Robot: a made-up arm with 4 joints.
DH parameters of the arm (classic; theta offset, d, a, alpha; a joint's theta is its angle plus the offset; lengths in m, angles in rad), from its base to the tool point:
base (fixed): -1.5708 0.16 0 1.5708
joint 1: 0 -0.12 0.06 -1.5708
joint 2: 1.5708 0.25 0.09 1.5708
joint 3: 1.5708 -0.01 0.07 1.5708
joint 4: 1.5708 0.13 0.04 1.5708
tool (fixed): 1.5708 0.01 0 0
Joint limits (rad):
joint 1: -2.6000..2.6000
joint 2: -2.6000..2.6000
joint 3: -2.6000..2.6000
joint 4: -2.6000..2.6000
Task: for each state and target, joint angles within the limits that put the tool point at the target. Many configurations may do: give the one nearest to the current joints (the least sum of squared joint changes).
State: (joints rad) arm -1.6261 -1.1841 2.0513 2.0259
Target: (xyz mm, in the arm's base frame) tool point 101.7 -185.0 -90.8
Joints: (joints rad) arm -2.3871 -0.8838 2.4537 1.5822
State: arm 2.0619 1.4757 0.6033 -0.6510
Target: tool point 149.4 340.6 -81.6
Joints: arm 2.0359 1.4376 0.6768 -0.7405
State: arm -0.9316 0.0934 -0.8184 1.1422
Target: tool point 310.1 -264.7 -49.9
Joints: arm -1.6681 -0.4602 -0.1201 0.7574
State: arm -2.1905 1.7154 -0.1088 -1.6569
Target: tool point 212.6 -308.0 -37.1
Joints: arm -2.6000 1.0551 -0.2063 -1.8068
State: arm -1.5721 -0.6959 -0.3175 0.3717
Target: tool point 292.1 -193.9 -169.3
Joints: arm -2.0409 -0.5674 -0.0461 0.0472
